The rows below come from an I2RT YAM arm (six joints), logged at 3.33 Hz.
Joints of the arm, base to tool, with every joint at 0 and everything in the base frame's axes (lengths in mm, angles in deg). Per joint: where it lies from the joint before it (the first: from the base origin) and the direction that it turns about. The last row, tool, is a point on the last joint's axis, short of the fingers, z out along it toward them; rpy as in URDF.
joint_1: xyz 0 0 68 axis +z
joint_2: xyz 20 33.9 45.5 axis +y
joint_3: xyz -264 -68.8 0 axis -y
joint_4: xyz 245 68.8 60 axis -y
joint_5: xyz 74 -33.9 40.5 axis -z
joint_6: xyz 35.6 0 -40.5 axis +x
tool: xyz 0 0 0 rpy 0 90 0
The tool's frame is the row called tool.
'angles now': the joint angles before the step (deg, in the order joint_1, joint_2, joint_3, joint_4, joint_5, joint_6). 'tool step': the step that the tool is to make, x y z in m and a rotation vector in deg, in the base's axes. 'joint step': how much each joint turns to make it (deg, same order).
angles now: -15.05 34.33 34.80 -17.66 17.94 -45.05
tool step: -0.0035 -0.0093 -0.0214 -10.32 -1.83 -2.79
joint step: -3.46 -3.16 -8.64 13.36 1.50 -9.77
